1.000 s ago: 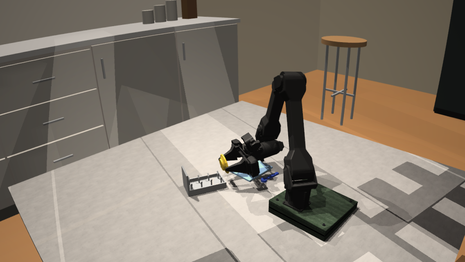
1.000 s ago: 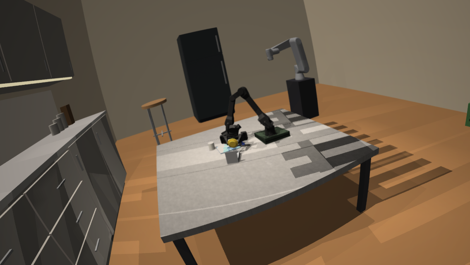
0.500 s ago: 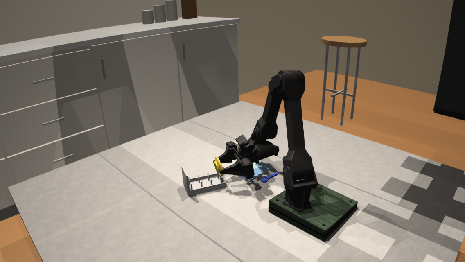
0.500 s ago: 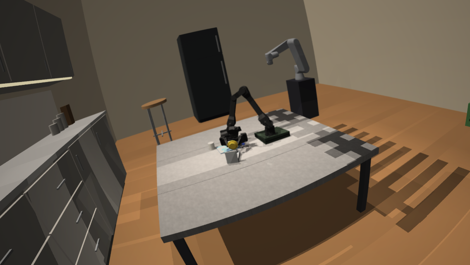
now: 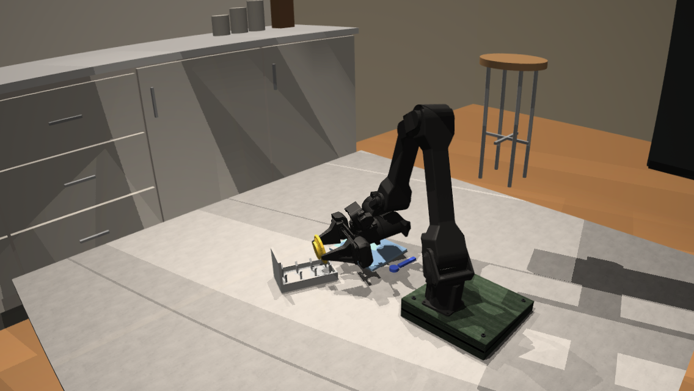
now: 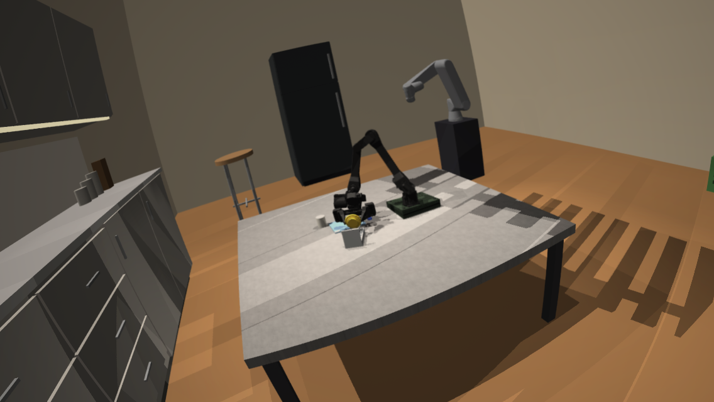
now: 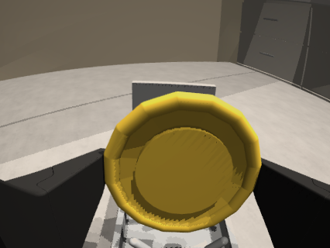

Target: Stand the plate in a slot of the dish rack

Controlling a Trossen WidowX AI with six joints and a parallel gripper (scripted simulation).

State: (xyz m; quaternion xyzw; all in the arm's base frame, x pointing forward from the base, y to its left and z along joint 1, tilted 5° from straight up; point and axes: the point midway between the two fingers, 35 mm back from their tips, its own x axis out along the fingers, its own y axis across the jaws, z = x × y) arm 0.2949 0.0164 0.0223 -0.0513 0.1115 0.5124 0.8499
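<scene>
The dish rack lies 1 cm ahead of my gripper tip, 3 cm to the left of it and 5 cm below it. From my gripper tip the other things lie so: yellow plate (1 cm to the right); then blue spoon (13 cm behind, 15 cm to the right, 6 cm below); then light blue mat (2 cm behind, 16 cm to the right, 7 cm below).
</scene>
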